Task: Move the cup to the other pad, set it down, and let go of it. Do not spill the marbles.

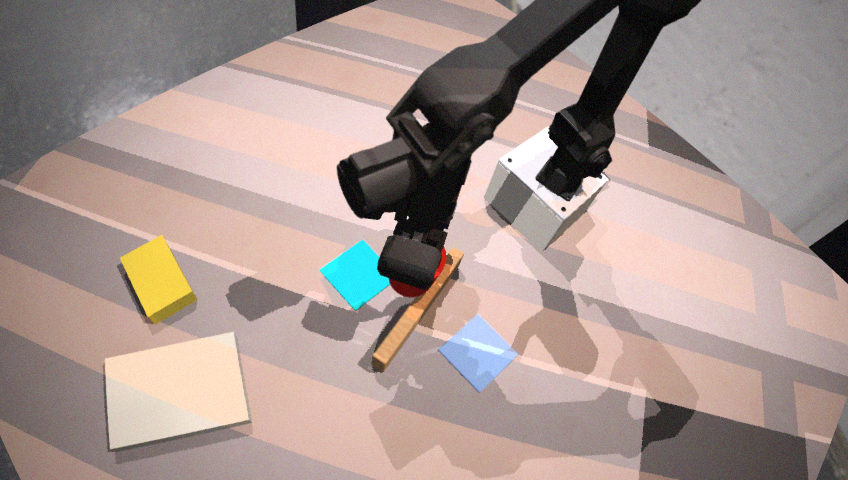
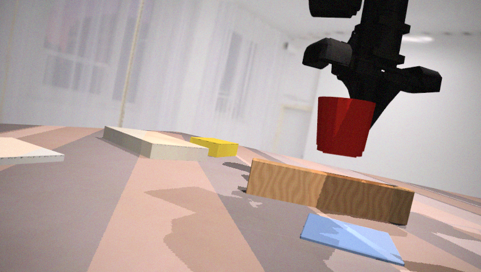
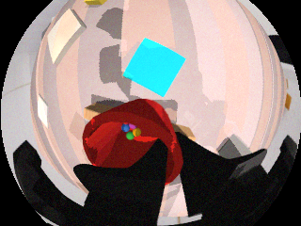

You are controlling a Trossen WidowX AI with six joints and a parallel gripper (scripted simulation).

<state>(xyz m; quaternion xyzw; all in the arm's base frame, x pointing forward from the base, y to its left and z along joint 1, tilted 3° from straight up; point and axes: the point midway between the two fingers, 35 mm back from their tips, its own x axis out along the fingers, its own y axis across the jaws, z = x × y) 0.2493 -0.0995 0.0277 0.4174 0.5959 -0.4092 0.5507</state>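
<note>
Now: gripper tip 110 mm above the cyan pad, 70 mm to the left of it and 40 mm short of it. From my gripper tip the other things lie so: long wooden bar: 90 mm below, 40 mm to the left, 30 mm ahead; light blue pad: 140 mm to the left, 110 mm below, 30 mm ahead; red cup: 30 mm ahead, 10 mm to the left.
</note>
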